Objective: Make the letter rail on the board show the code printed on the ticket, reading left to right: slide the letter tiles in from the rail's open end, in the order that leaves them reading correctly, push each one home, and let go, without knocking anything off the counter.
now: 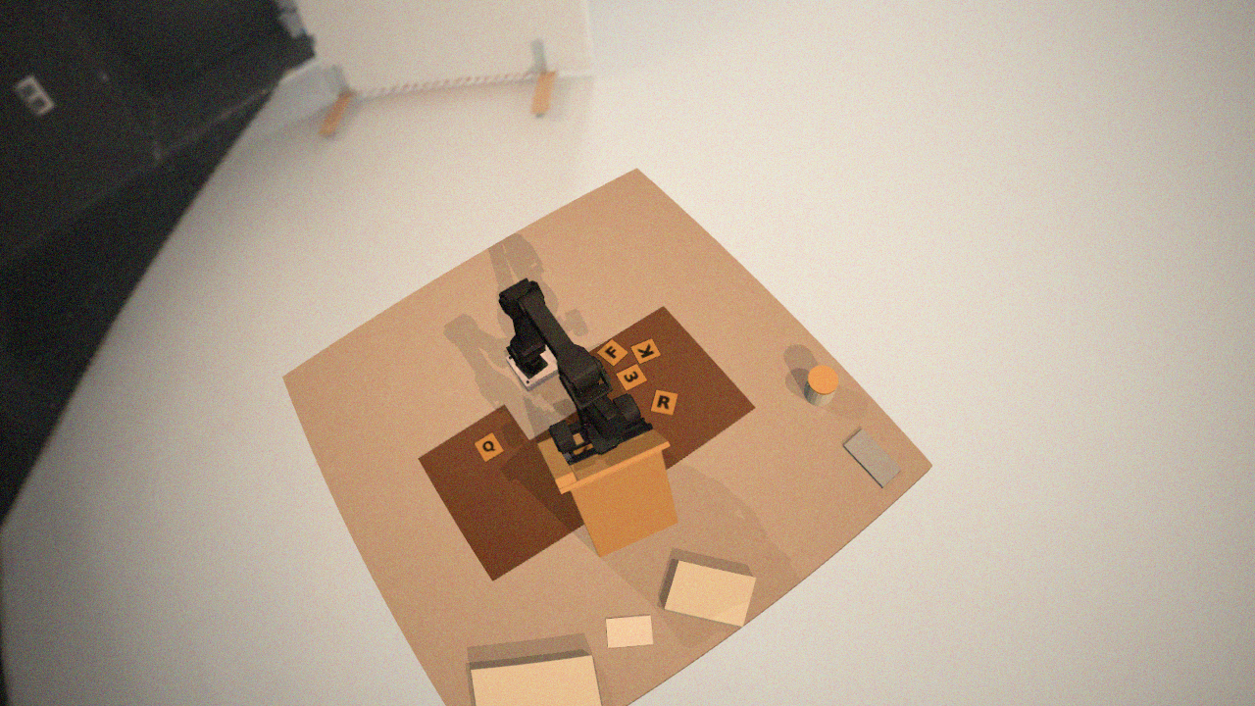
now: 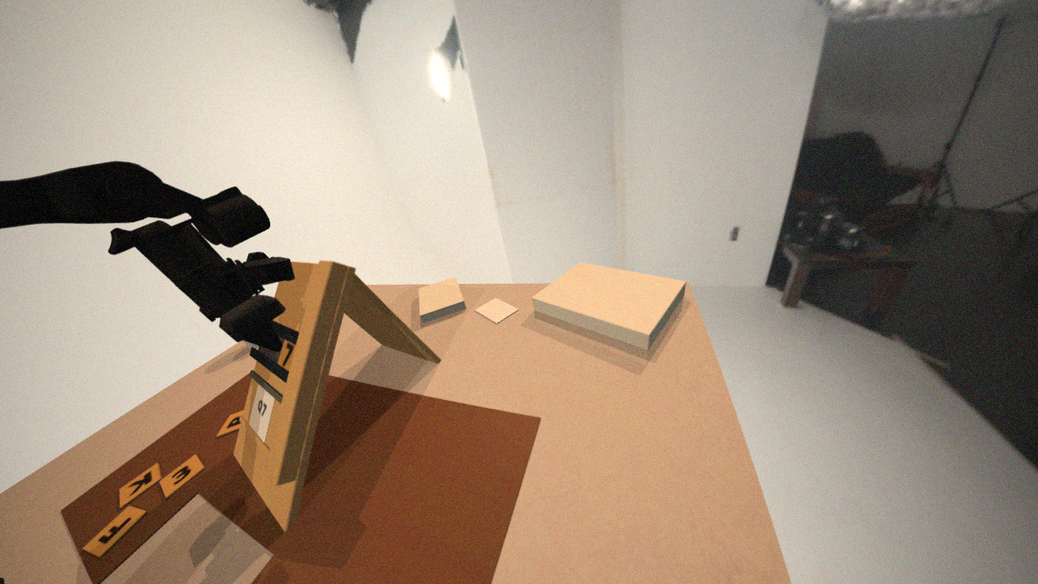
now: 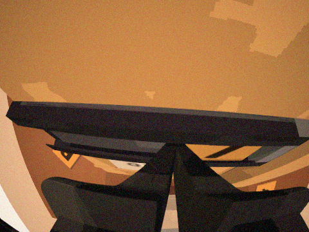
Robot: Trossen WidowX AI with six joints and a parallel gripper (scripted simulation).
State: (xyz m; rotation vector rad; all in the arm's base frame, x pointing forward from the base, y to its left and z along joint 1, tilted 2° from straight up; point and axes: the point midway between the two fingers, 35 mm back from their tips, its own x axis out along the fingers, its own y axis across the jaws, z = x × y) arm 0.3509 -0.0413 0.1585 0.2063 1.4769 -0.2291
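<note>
Right now the white ticket is 80 mm below my gripper tip, 50 mm to the left of it and 50 mm behind it. From my gripper tip the other things lie so: large box: 490 mm to the right, 350 mm ahead, 140 mm below; then small card: 340 mm ahead, 220 mm to the right, 160 mm below; then grey block: 500 mm to the left, 430 mm ahead, 160 mm below.
</note>
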